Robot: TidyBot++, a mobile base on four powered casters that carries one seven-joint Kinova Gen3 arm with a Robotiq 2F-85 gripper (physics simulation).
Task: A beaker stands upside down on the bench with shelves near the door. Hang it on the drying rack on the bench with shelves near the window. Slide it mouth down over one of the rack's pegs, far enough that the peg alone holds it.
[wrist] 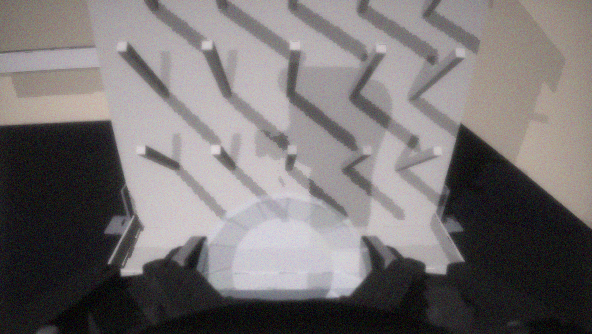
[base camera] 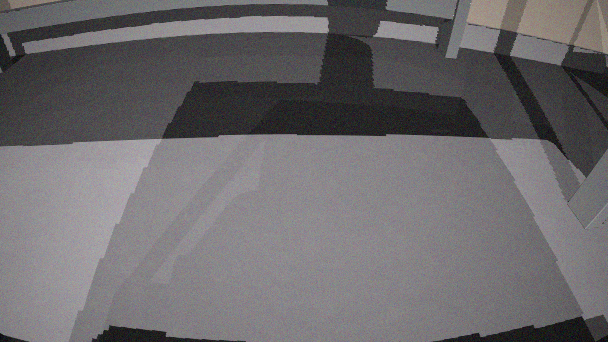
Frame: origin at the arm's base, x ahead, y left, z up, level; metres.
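Where they show: gripper, between the fingertips: [wrist: 284, 256].
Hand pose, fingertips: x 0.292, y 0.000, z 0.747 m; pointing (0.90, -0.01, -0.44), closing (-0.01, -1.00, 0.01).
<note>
Each offset is from my fingertips to the top centre of the thing. "pt": to the spot under its first point. Level surfaces: height alone.
My gripper [wrist: 284, 256] is shut on the clear beaker {0.008 m ahead, 0.000 m left, 0.037 m up} [wrist: 286, 212], one finger on each side, at the bottom middle of the wrist view. The beaker shows as a pale see-through ring with a round inner outline; which end is its mouth is hard to tell. The white drying rack [wrist: 200, 125] stands in front, with rows of square pegs. The beaker's far edge shows a little below the middle peg {pt 0.189 m ahead, 0.009 m right, 0.043 m down} [wrist: 291, 151] of the lowest visible row, with a gap between them in the picture. It overlaps the view of the rack's lower board and bottom tray. Their distance in depth is unclear.
The rack's tray has raised side walls [wrist: 124, 242] [wrist: 450, 240] left and right of the gripper. A dark bench top {0.230 m down} [wrist: 520, 210] extends on both sides. In the base view, bench legs [base camera: 456, 32] [base camera: 592, 200] stand at the upper right and right edge. Shadows cross the grey floor {1.144 m down} [base camera: 350, 225].
</note>
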